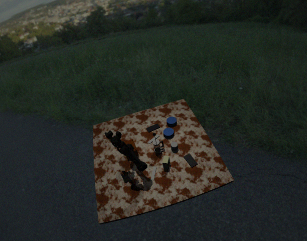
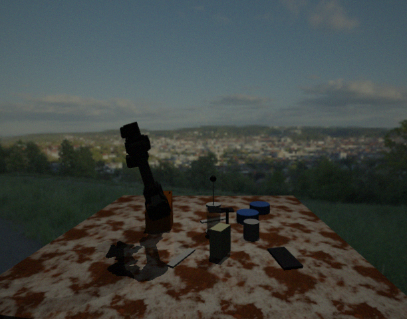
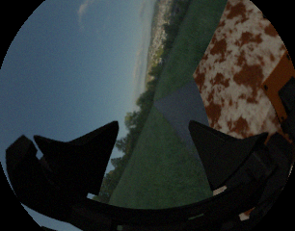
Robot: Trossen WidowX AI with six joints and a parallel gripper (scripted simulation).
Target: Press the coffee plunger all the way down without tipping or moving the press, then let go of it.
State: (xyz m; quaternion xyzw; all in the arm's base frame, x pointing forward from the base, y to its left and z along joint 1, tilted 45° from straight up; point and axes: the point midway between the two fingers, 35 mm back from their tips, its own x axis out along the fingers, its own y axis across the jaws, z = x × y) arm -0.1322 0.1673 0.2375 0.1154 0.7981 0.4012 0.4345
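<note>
The coffee press lies 430 mm ahead of my gripper tip, 10 mm to the right of it and 290 mm below it. Round my gripper tip: grey can 590 mm ahead, 60 mm to the right, 380 mm below.
</note>
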